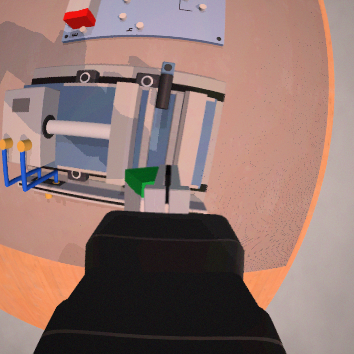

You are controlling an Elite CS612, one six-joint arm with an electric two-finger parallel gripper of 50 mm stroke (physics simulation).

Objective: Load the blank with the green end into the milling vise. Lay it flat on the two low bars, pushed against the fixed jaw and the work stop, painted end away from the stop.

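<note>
The blank's green end (142,178) shows beside the left of my fingertips, at the near end of the gap between the vise jaws. Part of its grey body shows below the green, and the rest is hidden behind my gripper. My gripper (167,176) is shut and empty, its tips close to the green end; contact cannot be told. The milling vise has a wide movable jaw (123,130) on the left and a fixed jaw (193,135) on the right. Pale low bars run between them. The dark work stop (164,92) is at the far end of the gap.
A red-ended blank (80,19) lies on the pale blue plate (165,33) beyond the vise. The vise's spindle (80,128) and end block (27,125) are at left, with blue hoses (23,170) at the near left. The table's orange edge (327,100) curves along the right.
</note>
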